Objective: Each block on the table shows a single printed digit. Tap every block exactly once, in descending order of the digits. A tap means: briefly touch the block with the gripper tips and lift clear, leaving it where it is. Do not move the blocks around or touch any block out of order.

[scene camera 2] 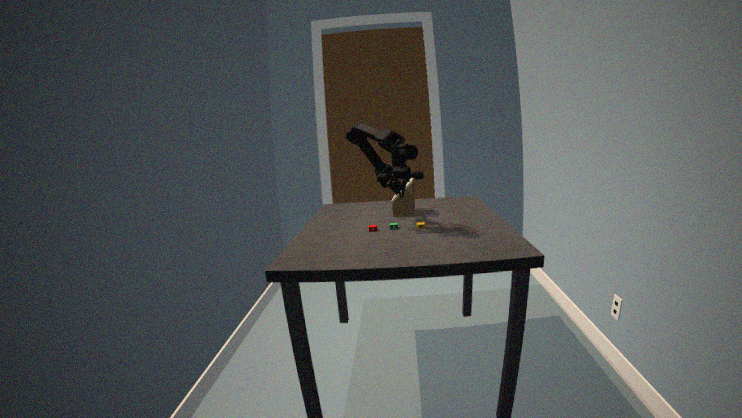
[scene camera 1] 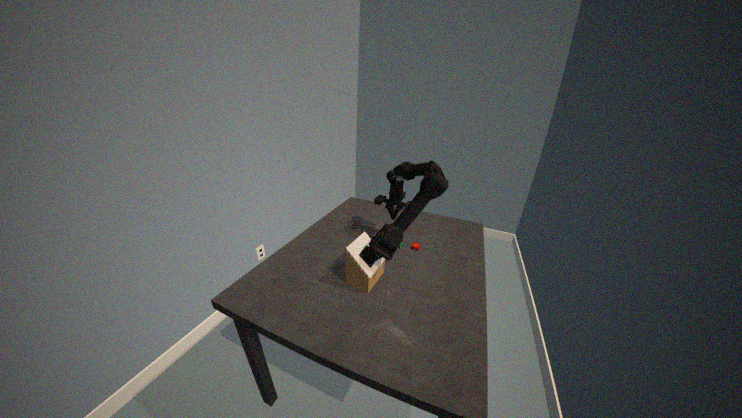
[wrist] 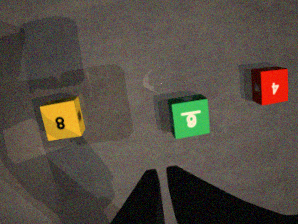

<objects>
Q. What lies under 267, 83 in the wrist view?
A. A red block.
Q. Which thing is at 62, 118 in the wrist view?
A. A yellow block.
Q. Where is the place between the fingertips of my gripper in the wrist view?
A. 162, 177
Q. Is my gripper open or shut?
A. Shut.
</objects>
